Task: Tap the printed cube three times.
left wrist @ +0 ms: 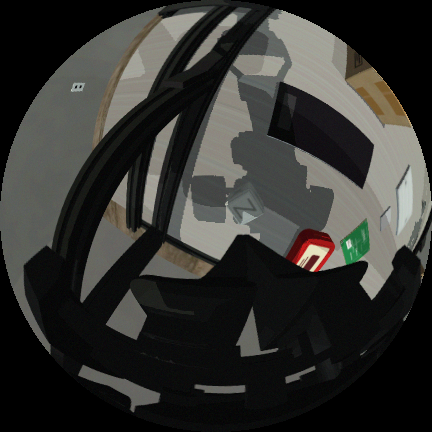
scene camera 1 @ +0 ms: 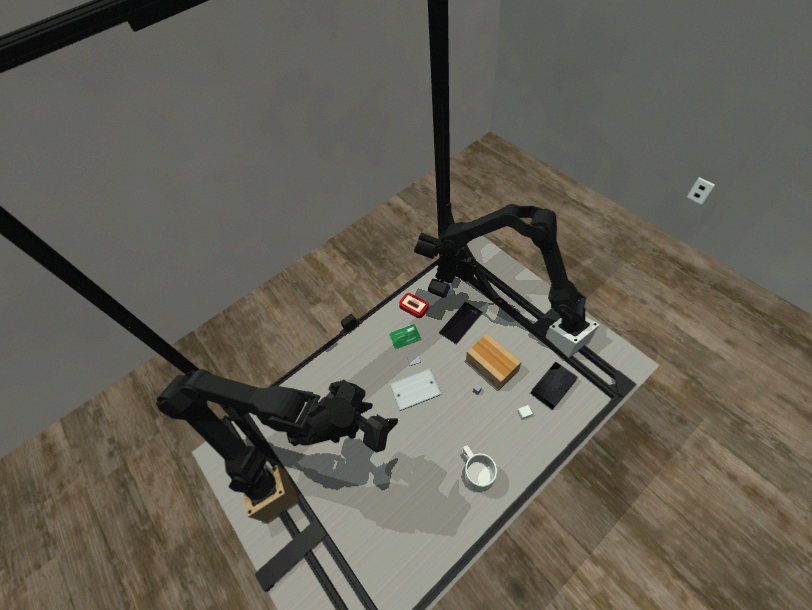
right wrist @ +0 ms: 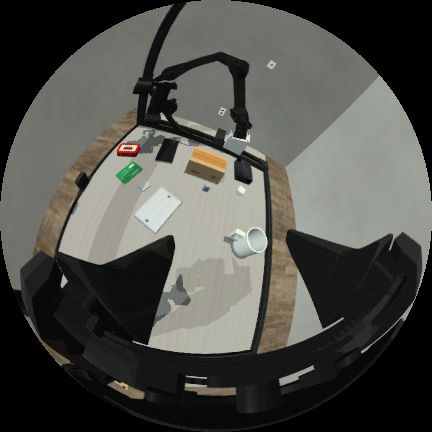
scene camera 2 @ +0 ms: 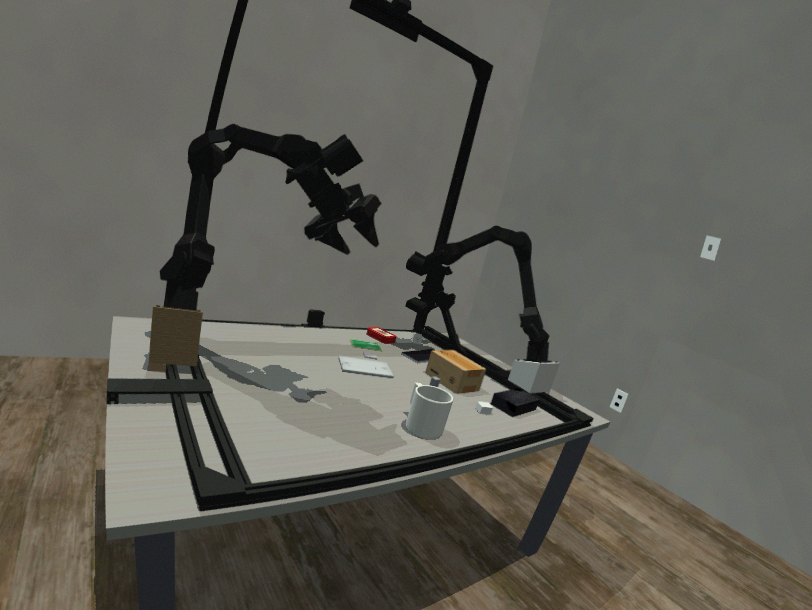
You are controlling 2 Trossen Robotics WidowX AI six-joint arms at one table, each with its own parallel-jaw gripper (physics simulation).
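The printed cube [left wrist: 246, 206] is small and grey with a dark "Z" on its top face. It lies on the table near the far black frame rail, in the arm's shadow. My left gripper [left wrist: 241, 239] [scene camera 1: 439, 288] [scene camera 2: 419, 322] is shut and empty. It points down, with its tip just short of the cube; a small gap shows in the left wrist view. In scene camera 1 the gripper hides the cube. My right gripper [scene camera 1: 383, 432] [scene camera 2: 355, 239] [right wrist: 232, 239] is open and empty, high above the near half of the table.
Close to the cube lie a red case [scene camera 1: 413, 304] [left wrist: 312, 252], a green circuit board [scene camera 1: 405, 337] [left wrist: 355, 243] and a black slab [scene camera 1: 461, 322] [left wrist: 322, 137]. Farther off lie a cardboard box [scene camera 1: 493, 360], a white plate [scene camera 1: 416, 389], a white mug [scene camera 1: 480, 470] and a black box [scene camera 1: 554, 385].
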